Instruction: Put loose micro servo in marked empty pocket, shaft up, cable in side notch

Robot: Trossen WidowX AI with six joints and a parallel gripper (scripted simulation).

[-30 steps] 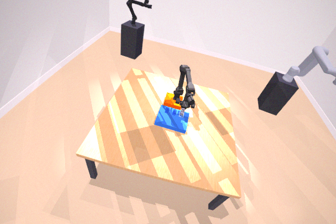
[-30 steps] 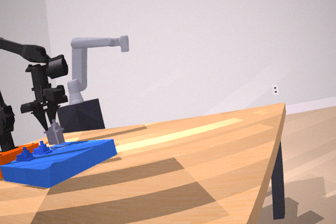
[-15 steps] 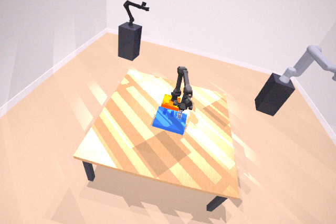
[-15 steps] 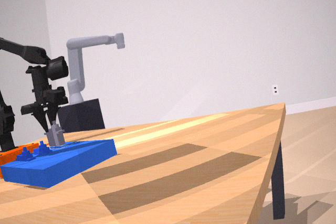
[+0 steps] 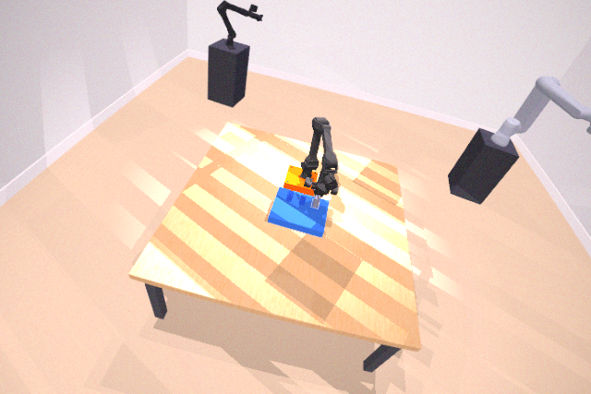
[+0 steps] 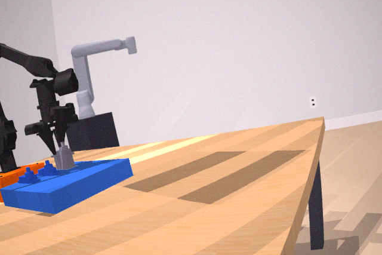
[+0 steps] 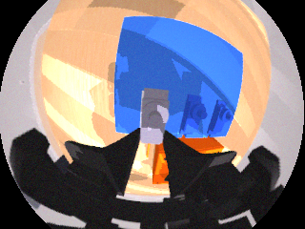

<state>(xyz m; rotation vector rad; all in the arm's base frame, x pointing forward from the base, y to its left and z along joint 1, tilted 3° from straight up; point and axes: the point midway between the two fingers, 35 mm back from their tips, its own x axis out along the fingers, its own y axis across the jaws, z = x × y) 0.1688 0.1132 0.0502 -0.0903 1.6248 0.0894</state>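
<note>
Right now the blue deck is 130 mm ahead of my gripper tip, 60 mm to the right of it and 70 mm below it.
</note>
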